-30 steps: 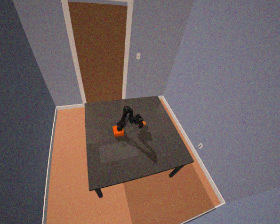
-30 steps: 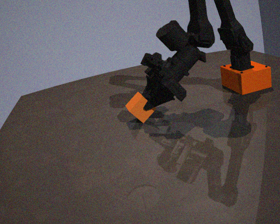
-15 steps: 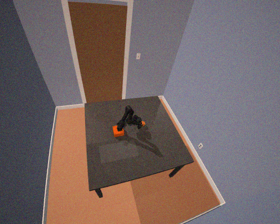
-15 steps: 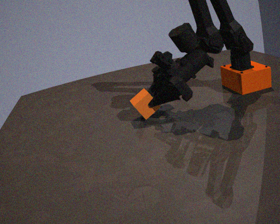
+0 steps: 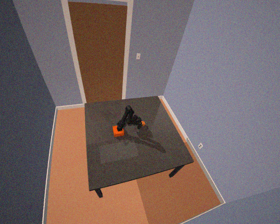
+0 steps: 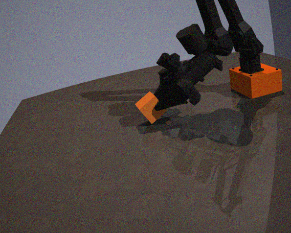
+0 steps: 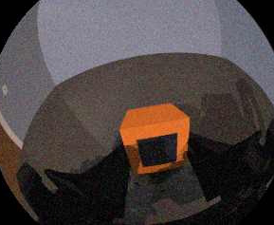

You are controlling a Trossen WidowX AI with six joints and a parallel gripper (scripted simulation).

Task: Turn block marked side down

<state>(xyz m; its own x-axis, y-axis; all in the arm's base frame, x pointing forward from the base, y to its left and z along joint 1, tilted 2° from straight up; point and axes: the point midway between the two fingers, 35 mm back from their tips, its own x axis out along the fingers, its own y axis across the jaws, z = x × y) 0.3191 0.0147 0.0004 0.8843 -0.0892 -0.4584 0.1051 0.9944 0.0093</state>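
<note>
Right now the orange block is 1 cm behind my gripper tip and 1 cm above it.
</note>
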